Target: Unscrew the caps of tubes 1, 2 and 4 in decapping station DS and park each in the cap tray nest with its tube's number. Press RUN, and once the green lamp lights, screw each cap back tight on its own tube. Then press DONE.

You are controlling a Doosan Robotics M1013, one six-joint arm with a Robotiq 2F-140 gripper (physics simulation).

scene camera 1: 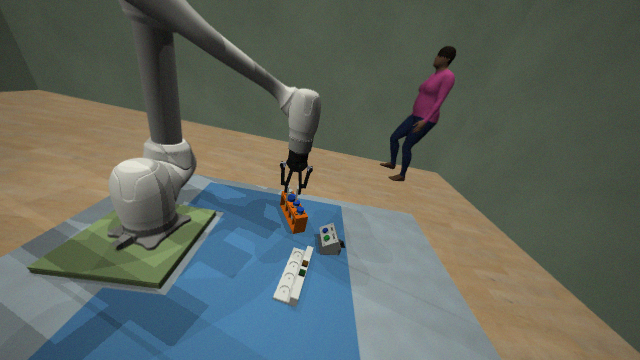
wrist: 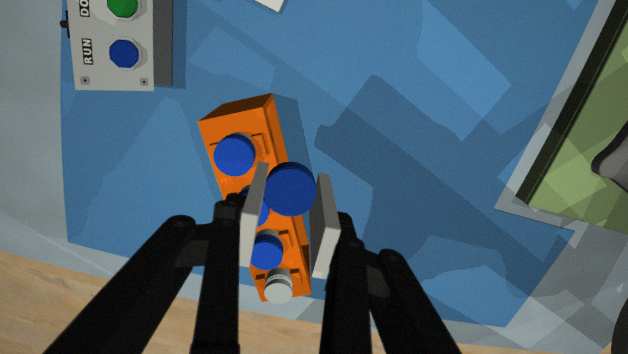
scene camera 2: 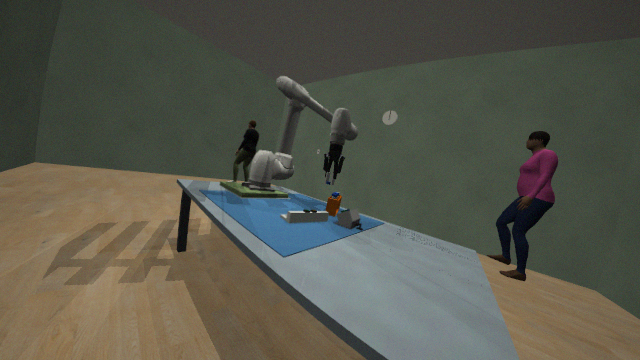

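Seen in the pictures: gripper, between the fingertips: (scene camera 1: 291, 199) (wrist: 290, 187) (scene camera 2: 329, 184); arm's base, origin of its link: (scene camera 1: 153, 226) (scene camera 2: 258, 188).
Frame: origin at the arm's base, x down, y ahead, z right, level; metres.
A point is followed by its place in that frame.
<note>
My gripper (scene camera 1: 293, 192) @[x -0.144, y 0.463, z -0.236 m] (scene camera 2: 330, 180) @[x -0.144, y 0.463, z -0.236 m] (wrist: 290, 187) @[x -0.144, y 0.463, z -0.236 m] is shut on a blue cap (scene camera 2: 328, 182) @[x -0.154, y 0.473, z -0.219 m] (wrist: 290, 189) @[x -0.157, y 0.465, z -0.231 m], held above the orange decapping station (scene camera 1: 298, 226) @[x -0.018, y 0.522, z -0.223 m] (scene camera 2: 333, 205) @[x -0.035, y 0.536, z -0.234 m] (wrist: 260, 112) @[x -0.069, y 0.505, z -0.215 m]. In the wrist view, three blue caps sit on the station: one at the far end (wrist: 234, 155) @[x -0.095, y 0.509, z -0.252 m], one partly behind a finger (wrist: 262, 212) @[x -0.187, y 0.479, z -0.238 m] and one nearer (wrist: 267, 252) @[x -0.095, y 0.444, z -0.330 m]. A tube without a blue cap (wrist: 278, 290) @[x -0.093, y 0.413, z -0.372 m] stands at the near end. Tube numbers are unreadable. The white cap tray (scene camera 1: 284, 291) @[x 0.018, y 0.568, z 0.059 m] (scene camera 2: 307, 217) @[x 0.003, y 0.620, z -0.002 m] (wrist: 270, 4) @[x 0.015, y 0.547, z -0.127 m] shows bare nests; its green lamp (scene camera 1: 302, 272) @[x -0.028, y 0.608, z 0.001 m] looks dark.
The grey button box (scene camera 1: 330, 247) @[x -0.021, y 0.686, z -0.158 m] (scene camera 2: 348, 218) @[x -0.021, y 0.713, z -0.168 m] (wrist: 107, 77) @[x -0.044, y 0.652, z -0.255 m] carries a blue RUN button (scene camera 1: 325, 230) @[x -0.044, y 0.646, z -0.224 m] (wrist: 124, 53) @[x -0.043, y 0.643, z -0.227 m] and a green DONE button (scene camera 1: 326, 238) @[x -0.042, y 0.660, z -0.180 m] (wrist: 122, 4) @[x -0.043, y 0.658, z -0.187 m]. The arm stands on a green base plate (scene camera 1: 165, 260) @[x -0.001, y 0.157, z 0.103 m] (wrist: 575, 185) @[x 0.000, y 0.086, z -0.119 m]. A person in pink (scene camera 1: 434, 97) (scene camera 2: 540, 172) stands beyond the table.
</note>
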